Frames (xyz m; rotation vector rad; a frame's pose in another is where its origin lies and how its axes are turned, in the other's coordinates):
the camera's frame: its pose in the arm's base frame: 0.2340 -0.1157 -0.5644 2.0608 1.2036 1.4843
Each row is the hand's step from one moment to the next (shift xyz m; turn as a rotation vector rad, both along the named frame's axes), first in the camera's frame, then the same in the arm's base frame.
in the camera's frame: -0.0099 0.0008 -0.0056 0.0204 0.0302 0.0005
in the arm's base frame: -0.0056 -0.0093 -0.0033 0.0158 -0.0017 0.0328
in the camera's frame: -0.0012 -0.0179 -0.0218 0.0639 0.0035 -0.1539
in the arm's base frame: -0.0274 0.0052 -0.0041 -0.1294 0.0169 0.1036
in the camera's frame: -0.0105 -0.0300 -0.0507 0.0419 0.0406 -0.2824
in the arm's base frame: -0.0595 -0.0008 -0.0064 -0.2301 -0.0481 0.1671
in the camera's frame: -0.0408 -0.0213 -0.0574 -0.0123 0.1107 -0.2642
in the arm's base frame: -0.0647 -0.0310 -0.0164 -0.1885 -0.1281 0.1740
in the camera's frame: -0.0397 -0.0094 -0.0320 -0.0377 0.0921 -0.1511
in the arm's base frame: -0.0367 -0.0320 -0.0179 -0.0982 -0.1142 0.1002
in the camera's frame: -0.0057 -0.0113 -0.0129 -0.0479 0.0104 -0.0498
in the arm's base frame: -0.0171 -0.0004 -0.0060 -0.0447 -0.0537 -0.0023
